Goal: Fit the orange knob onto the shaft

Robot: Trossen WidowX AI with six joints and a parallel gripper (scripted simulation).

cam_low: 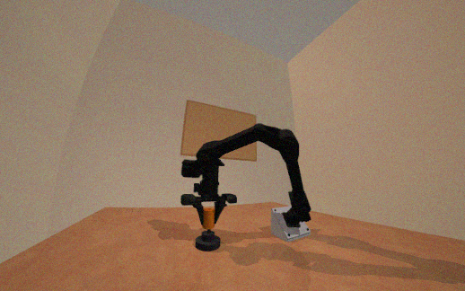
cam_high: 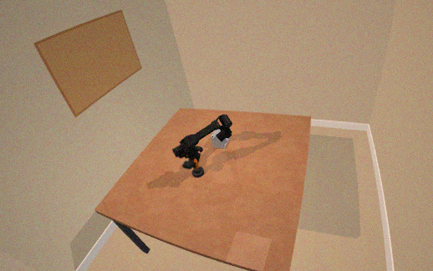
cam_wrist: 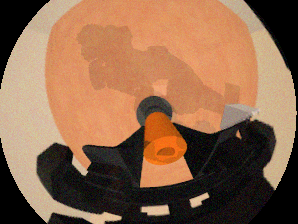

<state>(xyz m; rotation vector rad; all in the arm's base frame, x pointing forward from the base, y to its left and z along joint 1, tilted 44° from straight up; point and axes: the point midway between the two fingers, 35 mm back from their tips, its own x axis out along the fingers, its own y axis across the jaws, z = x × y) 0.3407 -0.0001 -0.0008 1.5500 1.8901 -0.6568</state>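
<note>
Right now the orange knob is 20 mm above my gripper tip. The rest, counted from my gripper tip: round dark pedestal 40 mm below.
</note>
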